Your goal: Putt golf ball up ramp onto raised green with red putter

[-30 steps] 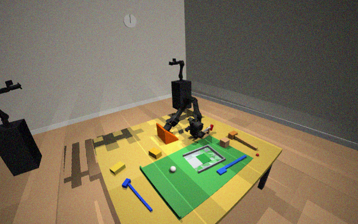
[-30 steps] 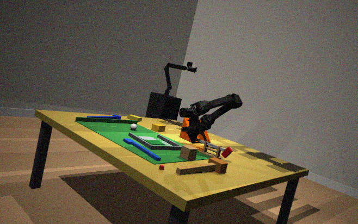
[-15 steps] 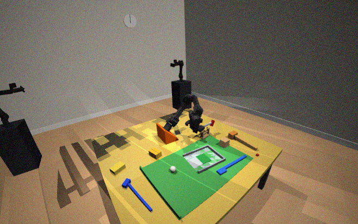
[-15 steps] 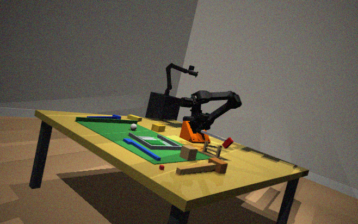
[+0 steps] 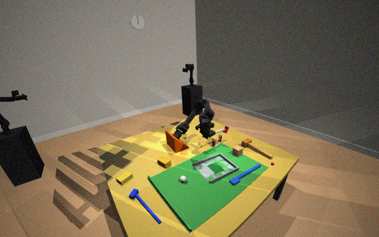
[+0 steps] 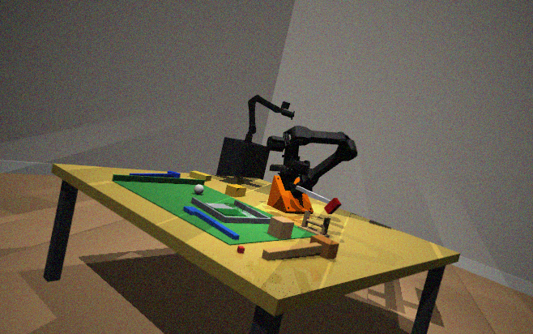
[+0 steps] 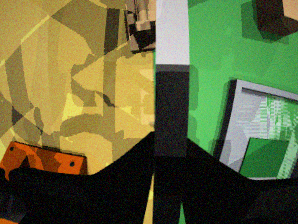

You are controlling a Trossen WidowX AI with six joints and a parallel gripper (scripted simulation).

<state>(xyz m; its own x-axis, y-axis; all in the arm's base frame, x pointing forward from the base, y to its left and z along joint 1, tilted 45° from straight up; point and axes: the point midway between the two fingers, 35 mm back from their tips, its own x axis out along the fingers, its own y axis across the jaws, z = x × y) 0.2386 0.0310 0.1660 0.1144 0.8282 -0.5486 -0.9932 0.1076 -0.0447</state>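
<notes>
Now: gripper tip 120 mm to the right of the red putter and 20 mm below it. The rest, counted from my gripper tip: green mat (230 mm ahead, 170 mm to the right, 120 mm below); then white golf ball (170 mm ahead, 350 mm to the right, 100 mm below); then wooden cube (200 mm ahead, 170 mm to the left, 90 mm below).
</notes>
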